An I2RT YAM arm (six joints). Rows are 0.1 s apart.
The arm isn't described. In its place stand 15 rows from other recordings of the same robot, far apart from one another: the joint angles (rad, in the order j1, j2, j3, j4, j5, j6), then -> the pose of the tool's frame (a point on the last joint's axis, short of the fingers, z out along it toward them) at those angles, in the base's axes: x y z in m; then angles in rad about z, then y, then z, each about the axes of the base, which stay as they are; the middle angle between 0 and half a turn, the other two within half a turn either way.
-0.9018, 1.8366, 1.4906, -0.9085, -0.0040, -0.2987 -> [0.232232, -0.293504, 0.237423, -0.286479, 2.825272, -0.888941]
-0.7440, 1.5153, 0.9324, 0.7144, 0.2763, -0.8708 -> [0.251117, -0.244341, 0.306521, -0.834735, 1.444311, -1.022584]
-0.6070, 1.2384, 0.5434, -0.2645, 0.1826, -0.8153 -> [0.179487, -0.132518, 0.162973, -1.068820, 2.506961, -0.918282]
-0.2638, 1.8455, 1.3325, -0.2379, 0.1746, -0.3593 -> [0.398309, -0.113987, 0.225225, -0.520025, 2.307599, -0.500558]
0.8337, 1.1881, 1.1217, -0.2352, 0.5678, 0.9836 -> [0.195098, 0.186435, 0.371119, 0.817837, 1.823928, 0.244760]
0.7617, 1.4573, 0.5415, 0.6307, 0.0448, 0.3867 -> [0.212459, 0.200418, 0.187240, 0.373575, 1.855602, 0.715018]
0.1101, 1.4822, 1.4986, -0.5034, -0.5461, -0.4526 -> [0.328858, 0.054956, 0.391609, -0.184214, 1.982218, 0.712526]
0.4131, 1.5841, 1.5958, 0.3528, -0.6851, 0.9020 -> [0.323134, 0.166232, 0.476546, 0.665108, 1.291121, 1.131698]
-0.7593, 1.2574, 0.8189, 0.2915, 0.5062, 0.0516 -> [0.198392, -0.212095, 0.299544, -0.020069, 1.699252, -1.270111]
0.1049, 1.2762, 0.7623, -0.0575, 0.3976, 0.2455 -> [0.275974, 0.015196, 0.240172, 0.001507, 2.092806, -0.358172]
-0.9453, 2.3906, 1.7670, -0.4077, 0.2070, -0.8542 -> [0.288471, -0.411908, 0.105901, -1.184857, 2.567438, -1.333379]
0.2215, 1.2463, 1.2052, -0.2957, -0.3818, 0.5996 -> [0.274253, 0.075357, 0.378234, 0.729327, 1.882492, 0.623711]
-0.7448, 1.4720, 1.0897, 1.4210, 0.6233, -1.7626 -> [0.203440, -0.215821, 0.429161, -0.981482, 0.795819, -1.701045]
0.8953, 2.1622, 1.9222, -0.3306, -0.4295, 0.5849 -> [0.306664, 0.406446, 0.275254, 0.846058, 2.084124, 1.393707]
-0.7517, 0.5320, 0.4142, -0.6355, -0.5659, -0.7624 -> [0.099775, -0.067139, 0.207032, -0.296503, 2.186350, -0.035248]
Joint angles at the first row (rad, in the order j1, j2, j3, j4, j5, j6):
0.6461 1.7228 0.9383 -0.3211 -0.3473 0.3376
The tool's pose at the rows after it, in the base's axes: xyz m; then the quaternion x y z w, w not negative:
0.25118 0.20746 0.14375 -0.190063 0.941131 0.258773 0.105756
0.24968 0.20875 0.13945 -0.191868 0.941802 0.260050 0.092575
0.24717 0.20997 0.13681 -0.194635 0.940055 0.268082 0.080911
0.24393 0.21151 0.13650 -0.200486 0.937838 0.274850 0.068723
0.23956 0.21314 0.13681 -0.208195 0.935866 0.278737 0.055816
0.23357 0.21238 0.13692 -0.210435 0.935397 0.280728 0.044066
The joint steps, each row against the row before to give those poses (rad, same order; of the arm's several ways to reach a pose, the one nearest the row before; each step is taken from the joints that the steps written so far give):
0.0051 0.0202 0.0095 -0.0120 -0.0192 -0.0016
0.0046 0.0139 0.0006 -0.0082 -0.0135 -0.0001
0.0052 0.0056 -0.0048 -0.0006 -0.0243 0.0020
0.0076 0.0001 -0.0002 -0.0134 -0.0232 -0.0034
0.0106 -0.0030 0.0000 -0.0209 -0.0184 -0.0063
0.0088 -0.0126 -0.0129 -0.0160 -0.0127 0.0026

